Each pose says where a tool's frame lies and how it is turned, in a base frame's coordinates. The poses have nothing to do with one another.
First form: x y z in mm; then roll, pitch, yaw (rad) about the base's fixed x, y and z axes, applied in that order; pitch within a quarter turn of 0, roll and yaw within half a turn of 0.
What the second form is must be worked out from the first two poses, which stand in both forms.
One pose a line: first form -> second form
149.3, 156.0, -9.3, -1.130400, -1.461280, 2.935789 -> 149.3, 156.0, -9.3; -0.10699, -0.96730, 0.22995; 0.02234, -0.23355, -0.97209; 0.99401, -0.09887, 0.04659
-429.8, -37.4, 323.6, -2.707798, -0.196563, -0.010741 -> -429.8, -37.4, 323.6; 0.98069, 0.07234, 0.18171; -0.01053, -0.90821, 0.41839; 0.19530, -0.41222, -0.88990
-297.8, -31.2, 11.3, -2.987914, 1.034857, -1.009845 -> -297.8, -31.2, 11.3; 0.27166, -0.90679, -0.32239; -0.43239, -0.41428, 0.80088; -0.85979, -0.07817, -0.50463
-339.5, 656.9, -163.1, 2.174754, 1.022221, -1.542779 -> -339.5, 656.9, -163.1; 0.01461, -0.54801, -0.83635; -0.52127, -0.71795, 0.46133; -0.85327, 0.42922, -0.29615
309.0, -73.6, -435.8, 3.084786, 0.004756, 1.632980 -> 309.0, -73.6, -435.8; -0.06214, 0.99644, 0.05696; 0.99806, 0.06231, -0.00121; -0.00476, 0.05678, -0.99838
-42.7, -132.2, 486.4, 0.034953, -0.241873, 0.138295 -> -42.7, -132.2, 486.4; 0.96162, -0.14606, -0.23227; 0.13384, 0.98869, -0.06761; 0.23952, 0.03393, 0.97030
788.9, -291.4, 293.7, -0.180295, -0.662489, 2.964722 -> 788.9, -291.4, 293.7; -0.77616, -0.28167, 0.56412; 0.13873, -0.94904, -0.28299; 0.61508, -0.14139, 0.77568
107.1, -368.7, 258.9, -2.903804, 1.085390, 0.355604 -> 107.1, -368.7, 258.9; 0.43738, 0.14305, -0.88783; 0.16244, -0.98359, -0.07846; -0.88449, -0.10990, -0.45344
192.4, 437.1, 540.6, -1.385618, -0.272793, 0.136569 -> 192.4, 437.1, 540.6; 0.95406, 0.23728, -0.18296; 0.13111, 0.21846, 0.96700; 0.26942, -0.94656, 0.17731
